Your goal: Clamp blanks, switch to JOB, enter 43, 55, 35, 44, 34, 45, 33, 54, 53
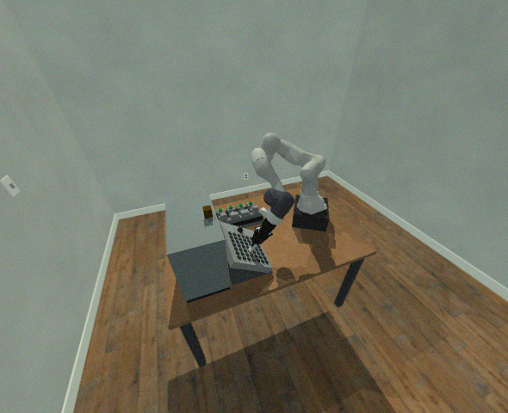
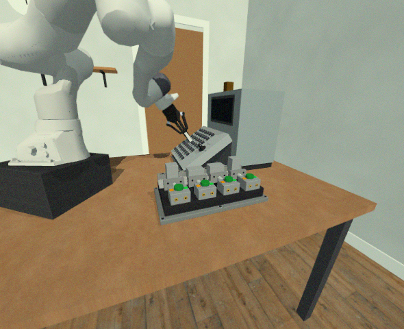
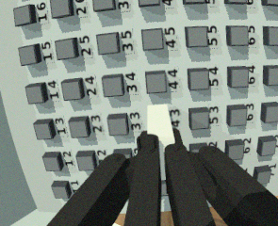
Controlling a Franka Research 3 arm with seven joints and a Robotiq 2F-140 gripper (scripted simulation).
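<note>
The key lies 50 mm ahead of my hand, 30 mm to the right of it and 10 mm below it. Also, from my hand: selector knob (40 mm ahead, 200 mm to the right, 20 mm below); sloped keypad (50 mm ahead, 80 mm to the right, 70 mm below).
</note>
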